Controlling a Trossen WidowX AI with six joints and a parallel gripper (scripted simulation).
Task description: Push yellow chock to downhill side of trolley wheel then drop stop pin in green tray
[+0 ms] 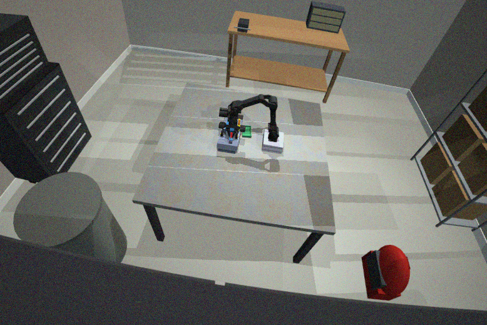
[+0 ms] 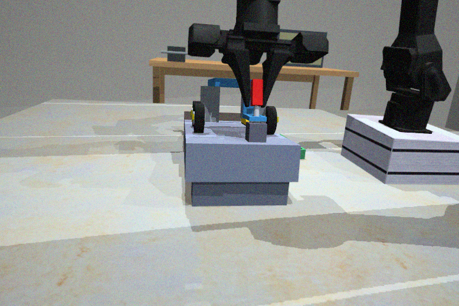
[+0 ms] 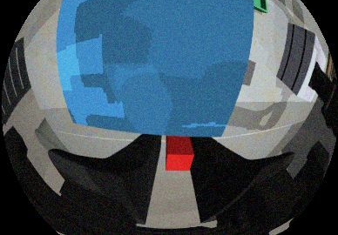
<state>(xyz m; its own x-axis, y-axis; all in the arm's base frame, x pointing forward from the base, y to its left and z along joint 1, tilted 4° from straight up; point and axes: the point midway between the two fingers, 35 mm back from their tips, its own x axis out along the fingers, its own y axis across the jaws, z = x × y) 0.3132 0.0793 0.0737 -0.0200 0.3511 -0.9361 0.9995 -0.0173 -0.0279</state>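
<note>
Now: gripper tip 110 mm past the green tray, 200 mm to the left of it and 140 mm above it. Also, from my gripper tip: yellow chock: 40 mm behind, 180 mm to the right, 50 mm below; trolley: 20 mm ahead, 90 mm to the right, 20 mm below; red-headed stop pin: right at my gripper tip.
</note>
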